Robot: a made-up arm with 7 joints. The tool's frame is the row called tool.
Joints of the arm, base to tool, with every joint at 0 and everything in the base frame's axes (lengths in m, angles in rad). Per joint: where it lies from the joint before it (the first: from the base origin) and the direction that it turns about. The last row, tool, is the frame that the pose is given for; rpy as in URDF.
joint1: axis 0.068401 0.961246 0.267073 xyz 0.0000 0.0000 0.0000
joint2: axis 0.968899 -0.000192 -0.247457 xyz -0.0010 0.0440 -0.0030
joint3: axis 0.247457 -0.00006 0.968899 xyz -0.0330 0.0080 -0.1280
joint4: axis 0.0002 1 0.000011 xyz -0.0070 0.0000 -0.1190
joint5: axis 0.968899 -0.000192 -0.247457 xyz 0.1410 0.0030 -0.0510
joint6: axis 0.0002 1 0.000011 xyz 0.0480 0.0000 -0.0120
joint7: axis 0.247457 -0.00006 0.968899 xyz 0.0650 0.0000 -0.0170
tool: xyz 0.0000 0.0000 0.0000 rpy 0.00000 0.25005 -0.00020
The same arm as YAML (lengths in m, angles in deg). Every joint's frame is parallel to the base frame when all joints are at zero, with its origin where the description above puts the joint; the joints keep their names.
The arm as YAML. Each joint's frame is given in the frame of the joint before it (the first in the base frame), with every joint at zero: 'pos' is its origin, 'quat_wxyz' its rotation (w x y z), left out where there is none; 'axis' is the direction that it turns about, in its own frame. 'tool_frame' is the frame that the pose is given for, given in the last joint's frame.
length_unit: m
angle_unit: deg
joints:
  - joint: joint1
    pos: [0.0, 0.0, 0.0]
    axis: [0.068403, 0.961235, 0.26711]
  - joint: joint2
    pos: [-0.001, 0.044, -0.003]
    axis: [0.968889, -0.0002, -0.247497]
  - joint: joint3
    pos: [-0.033, 0.008, -0.128]
    axis: [0.247497, -0.0001, 0.968889]
  - joint: joint4
    pos: [-0.007, 0.0, -0.119]
    axis: [0.0002, 1.0, 0.0]
  - joint: joint5
    pos: [0.141, 0.003, -0.051]
    axis: [0.968889, -0.0002, -0.247497]
  - joint: joint6
    pos: [0.048, 0.0, -0.012]
    axis: [0.0002, 1.0, 0.0]
  - joint: joint7
    pos: [0.065, 0.0, -0.017]
    axis: [0.247497, -0.0001, 0.968889]
tool_frame:
  pos: [0.0, 0.0, 0.0]
  quat_wxyz: [0.992195, 0.000012, 0.1247, -0.000099]

